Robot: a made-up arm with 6 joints.
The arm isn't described. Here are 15 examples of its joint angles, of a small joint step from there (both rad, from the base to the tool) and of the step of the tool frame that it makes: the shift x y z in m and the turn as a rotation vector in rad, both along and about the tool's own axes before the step.
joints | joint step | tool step
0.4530 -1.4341 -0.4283 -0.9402 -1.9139 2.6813 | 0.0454 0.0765 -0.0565 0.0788 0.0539 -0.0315 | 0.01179 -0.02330 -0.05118 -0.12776 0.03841 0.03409
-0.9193 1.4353 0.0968 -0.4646 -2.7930 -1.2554 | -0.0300 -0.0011 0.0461 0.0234 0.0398 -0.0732 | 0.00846 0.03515 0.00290 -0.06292 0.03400 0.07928
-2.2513 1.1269 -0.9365 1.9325 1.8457 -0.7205 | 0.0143 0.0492 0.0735 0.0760 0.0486 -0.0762 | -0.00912 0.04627 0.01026 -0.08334 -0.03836 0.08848
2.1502 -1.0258 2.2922 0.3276 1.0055 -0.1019 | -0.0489 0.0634 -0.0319 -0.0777 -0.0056 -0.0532 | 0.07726 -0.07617 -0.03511 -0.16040 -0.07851 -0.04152
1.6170 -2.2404 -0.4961 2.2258 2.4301 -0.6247 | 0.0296 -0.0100 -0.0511 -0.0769 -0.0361 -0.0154 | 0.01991 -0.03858 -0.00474 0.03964 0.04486 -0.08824
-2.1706 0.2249 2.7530 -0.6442 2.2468 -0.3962 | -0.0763 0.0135 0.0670 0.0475 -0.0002 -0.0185 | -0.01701 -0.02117 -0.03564 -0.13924 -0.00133 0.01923
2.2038 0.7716 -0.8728 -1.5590 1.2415 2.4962 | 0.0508 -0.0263 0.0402 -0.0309 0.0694 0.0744 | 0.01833 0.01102 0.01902 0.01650 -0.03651 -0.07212
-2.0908 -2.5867 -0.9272 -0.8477 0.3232 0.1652 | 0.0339 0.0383 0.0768 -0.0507 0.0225 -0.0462 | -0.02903 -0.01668 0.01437 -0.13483 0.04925 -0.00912
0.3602 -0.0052 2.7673 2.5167 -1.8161 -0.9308 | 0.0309 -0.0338 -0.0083 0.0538 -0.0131 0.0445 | -0.00855 -0.02534 0.01631 0.04304 0.00370 -0.06690
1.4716 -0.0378 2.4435 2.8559 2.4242 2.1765 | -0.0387 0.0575 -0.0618 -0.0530 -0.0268 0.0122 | -0.08152 -0.02748 0.03205 0.02663 -0.07536 -0.06399
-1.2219 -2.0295 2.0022 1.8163 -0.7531 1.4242 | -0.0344 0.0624 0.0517 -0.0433 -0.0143 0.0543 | 0.03535 0.00139 0.03726 0.00748 0.05297 -0.00304
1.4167 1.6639 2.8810 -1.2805 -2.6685 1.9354 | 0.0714 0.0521 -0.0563 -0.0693 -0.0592 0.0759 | -0.09892 0.05028 -0.06684 0.15554 0.17925 0.04757
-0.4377 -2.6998 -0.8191 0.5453 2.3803 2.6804 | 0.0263 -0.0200 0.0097 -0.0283 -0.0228 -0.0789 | -0.00101 -0.00249 -0.02754 -0.02523 -0.00892 0.01929
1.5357 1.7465 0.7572 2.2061 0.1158 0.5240 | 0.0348 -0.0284 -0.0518 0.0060 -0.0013 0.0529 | 0.00908 0.03667 0.01893 0.08709 0.02971 -0.00460
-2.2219 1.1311 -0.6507 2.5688 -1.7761 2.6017 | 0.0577 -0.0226 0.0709 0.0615 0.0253 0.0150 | 0.01146 -0.04975 0.00033 -0.04709 -0.00363 0.12379
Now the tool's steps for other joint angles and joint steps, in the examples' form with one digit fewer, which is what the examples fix.
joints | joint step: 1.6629 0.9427 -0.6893 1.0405 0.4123 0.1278 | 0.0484 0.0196 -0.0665 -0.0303 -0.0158 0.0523
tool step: -0.0295 -0.0434 0.0045 0.0408 -0.0529 0.0814
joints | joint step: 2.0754 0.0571 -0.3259 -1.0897 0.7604 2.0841 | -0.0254 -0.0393 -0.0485 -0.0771 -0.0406 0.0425
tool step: 0.0331 0.0031 -0.0187 -0.0091 -0.0501 0.0567
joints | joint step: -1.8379 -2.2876 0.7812 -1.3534 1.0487 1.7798 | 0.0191 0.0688 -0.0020 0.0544 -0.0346 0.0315
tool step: -0.0221 -0.0242 -0.0749 0.1213 0.0145 0.0309
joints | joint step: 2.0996 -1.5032 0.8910 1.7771 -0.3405 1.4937 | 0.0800 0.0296 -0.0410 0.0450 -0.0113 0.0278
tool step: -0.0510 -0.0692 0.0667 0.0447 0.0773 0.0555
